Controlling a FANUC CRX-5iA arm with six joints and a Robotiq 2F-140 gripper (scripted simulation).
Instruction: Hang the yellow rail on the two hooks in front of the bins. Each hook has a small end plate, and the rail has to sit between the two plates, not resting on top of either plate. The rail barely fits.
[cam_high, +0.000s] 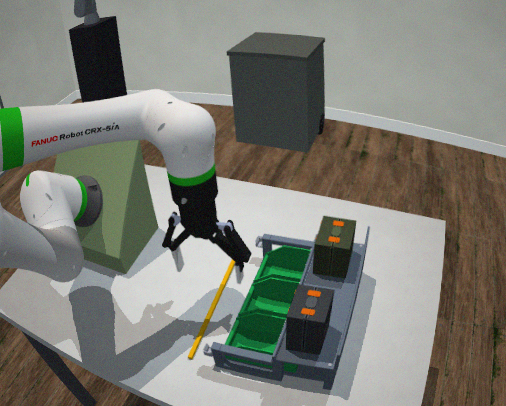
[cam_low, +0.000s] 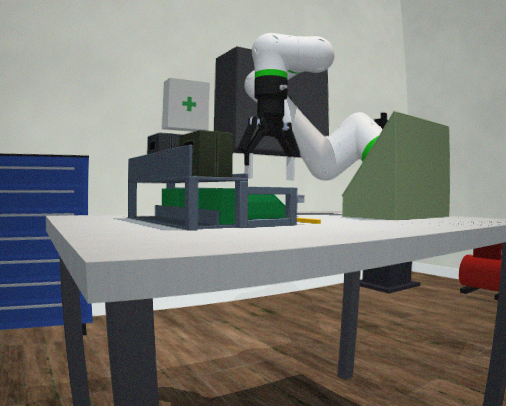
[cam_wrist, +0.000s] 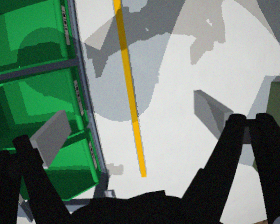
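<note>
The yellow rail lies 110 mm below my hand.
</note>
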